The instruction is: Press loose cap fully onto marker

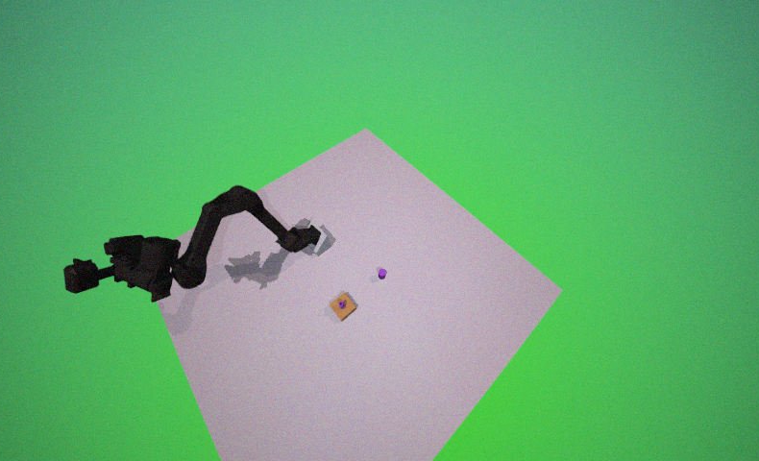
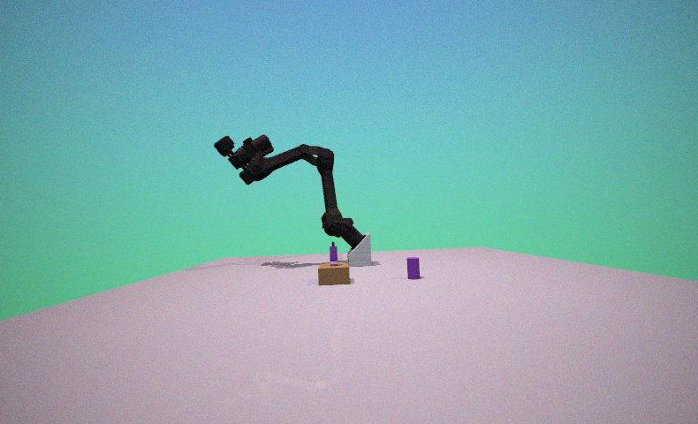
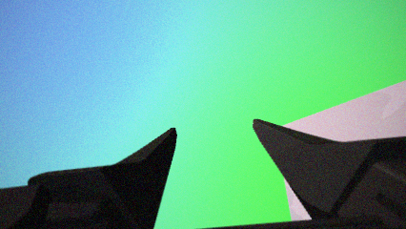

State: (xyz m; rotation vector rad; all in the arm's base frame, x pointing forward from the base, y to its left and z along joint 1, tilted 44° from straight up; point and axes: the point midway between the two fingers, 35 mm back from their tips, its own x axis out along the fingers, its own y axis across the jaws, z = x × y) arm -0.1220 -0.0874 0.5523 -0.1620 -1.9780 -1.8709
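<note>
Right now my gripper tip is 51 cm short of the purple cap, 54 cm to the right of it and 37 cm above it. Round my gripper tip: purple marker: 48 cm ahead, 34 cm to the left, 33 cm below; orange-brown holder block: 48 cm ahead, 34 cm to the left, 38 cm below.
</note>
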